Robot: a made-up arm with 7 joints.
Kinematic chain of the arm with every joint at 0, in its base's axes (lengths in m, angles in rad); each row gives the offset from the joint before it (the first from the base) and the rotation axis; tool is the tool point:
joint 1: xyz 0.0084 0.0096 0.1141 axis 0 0.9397 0.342
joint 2: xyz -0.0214 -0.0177 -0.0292 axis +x
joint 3: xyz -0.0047 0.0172 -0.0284 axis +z
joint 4: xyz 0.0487 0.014 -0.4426 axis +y
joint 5: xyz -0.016 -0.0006 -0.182 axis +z
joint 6: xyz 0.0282 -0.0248 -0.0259 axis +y
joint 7: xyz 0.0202 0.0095 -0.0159 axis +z
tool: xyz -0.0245 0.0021 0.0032
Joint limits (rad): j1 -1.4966..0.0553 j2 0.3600..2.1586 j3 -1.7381..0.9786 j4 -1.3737..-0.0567 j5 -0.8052..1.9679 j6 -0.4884..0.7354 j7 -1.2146..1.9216
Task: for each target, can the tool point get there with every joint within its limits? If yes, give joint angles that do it. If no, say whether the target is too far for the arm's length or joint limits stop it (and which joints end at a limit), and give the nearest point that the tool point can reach.
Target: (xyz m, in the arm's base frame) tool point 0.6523 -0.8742 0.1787
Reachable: no: too far | nearest point 0.5515 -0.2559 0.0927 | short by 0.632 m
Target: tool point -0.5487 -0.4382 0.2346
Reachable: no: joint limits stop it (at a limit: joint 2, joint 3, joint 4, joint 7) | nearest point -0.3132 0.2986 0.3829 | short by 0.788 m
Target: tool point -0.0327 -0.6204 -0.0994
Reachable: no: joint limits stop it (at a limit: joint 1, joint 2, joint 4, joint 7) | nearest point -0.0514 -0.0886 -0.4399 | short by 0.632 m
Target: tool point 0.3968 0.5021 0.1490
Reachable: yes | joints -0.7520 1.2145 0.1620 -0.8403 0.8364 0.5296 0.5168
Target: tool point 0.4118 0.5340 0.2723
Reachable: yes | joints -1.3690 1.1890 0.5671 -0.2522 1.3429 0.3772 0.2115
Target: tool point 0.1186 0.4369 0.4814
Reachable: yes | joints -1.0128 1.8682 0.1386 -1.0441 0.7078 -0.0187 1.1266
